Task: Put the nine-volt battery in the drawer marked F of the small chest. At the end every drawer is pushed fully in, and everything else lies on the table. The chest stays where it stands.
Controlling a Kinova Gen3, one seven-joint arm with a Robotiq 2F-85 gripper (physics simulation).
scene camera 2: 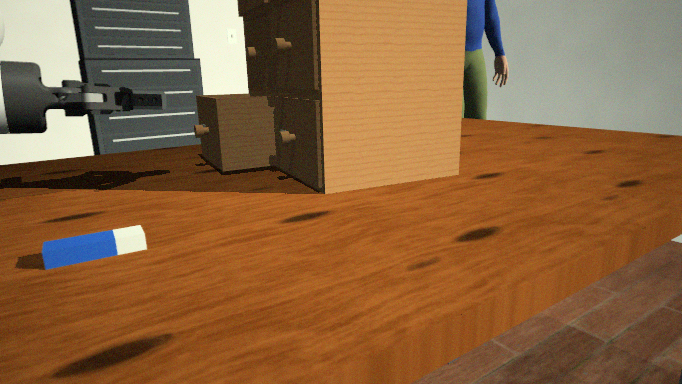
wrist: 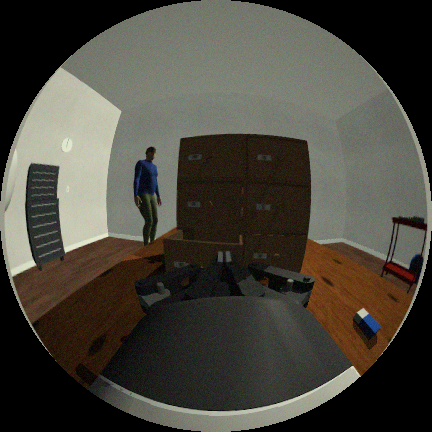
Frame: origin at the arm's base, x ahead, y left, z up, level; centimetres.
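Seen in the pictures: gripper, fingertip midpoint: [scene camera 2: 165, 100] [wrist: 223, 258].
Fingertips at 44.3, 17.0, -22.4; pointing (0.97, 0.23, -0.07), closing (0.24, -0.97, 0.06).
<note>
Offsets run from my fingertips to a thing's top centre, as dx, dy, dz. "*": to the spot under its first point. Level surfaces: height alone.
The small chest [scene camera 2: 390, 95] [wrist: 278, 170] stands on the table, with three rows of two drawers in the wrist view. Its bottom left drawer {* +9.5, -1.2, -4.5} [scene camera 2: 245, 132] [wrist: 205, 252] is pulled out; the other drawers look closed. The label on the pulled-out drawer is partly hidden by the gripper and too small to read. My gripper [scene camera 2: 161, 101] [wrist: 223, 258] is shut and empty, pointing at the chest. It is in front of the pulled-out drawer, apart from it, near the height of its rim. The nine-volt battery does not show in either view; the drawer's inside is mostly hidden.
A blue and white block {-5.5, -24.9, -8.7} [scene camera 2: 95, 247] [wrist: 367, 322] lies on the table {dz -10.0} [scene camera 2: 390, 220], to the right of the gripper in the wrist view. A dark thing [wrist: 86, 373] shows at the lower left. A person [wrist: 146, 192] stands behind the table. A red cart [wrist: 400, 272] stands farther right.
</note>
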